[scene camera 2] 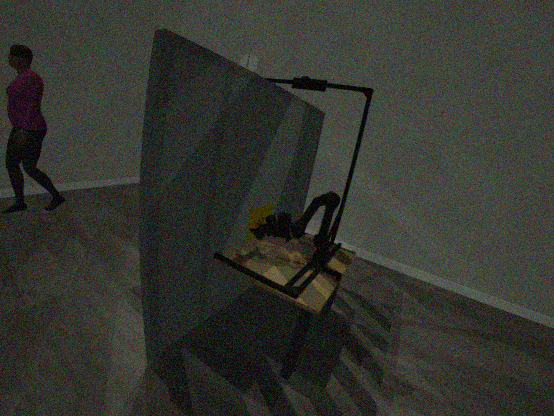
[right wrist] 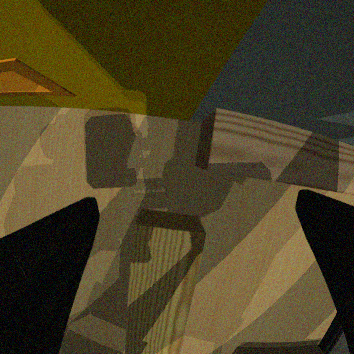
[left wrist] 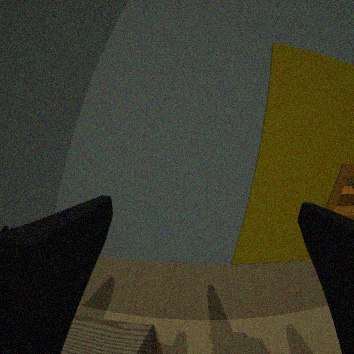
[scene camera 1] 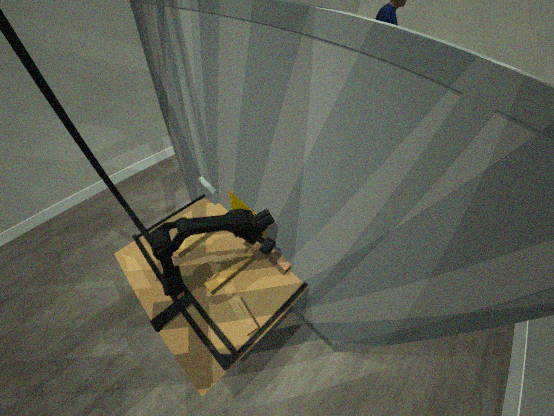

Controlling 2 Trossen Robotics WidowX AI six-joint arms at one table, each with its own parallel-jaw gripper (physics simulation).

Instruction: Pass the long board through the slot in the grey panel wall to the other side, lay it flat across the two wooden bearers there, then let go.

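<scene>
The grey panel wall (scene camera 1: pixel 330 125) (scene camera 2: pixel 210 150) (left wrist: pixel 165 125) (right wrist: pixel 300 65) bears a yellow panel (scene camera 1: pixel 239 201) (scene camera 2: pixel 260 214) (left wrist: pixel 295 125) (right wrist: pixel 170 45) with an orange-edged slot. Two parallel wooden bars (scene camera 1: pixel 220 282), seemingly the bearers, lie on the table in scene camera 1. My right gripper (scene camera 1: pixel 271 231) (right wrist: pixel 200 204) is open and empty, near the wall, above a bar end (right wrist: pixel 160 270). A grained wooden piece (scene camera 1: pixel 285 265) (right wrist: pixel 275 145) lies at the wall's foot; whether it is the long board is unclear. My left gripper (scene camera 2: pixel 256 232) (left wrist: pixel 209 210) is open, facing the wall; a grained wooden piece (left wrist: pixel 110 337) lies low left.
Black rails edge the tables (scene camera 1: pixel 202 385) (scene camera 2: pixel 317 302). A tall black post (scene camera 1: pixel 75 127) (scene camera 2: pixel 356 145) rises at each. A thin wooden piece (scene camera 1: pixel 247 312) lies near the table's lower edge. A person (scene camera 2: pixel 25 110) is beyond the wall at the left in scene camera 2.
</scene>
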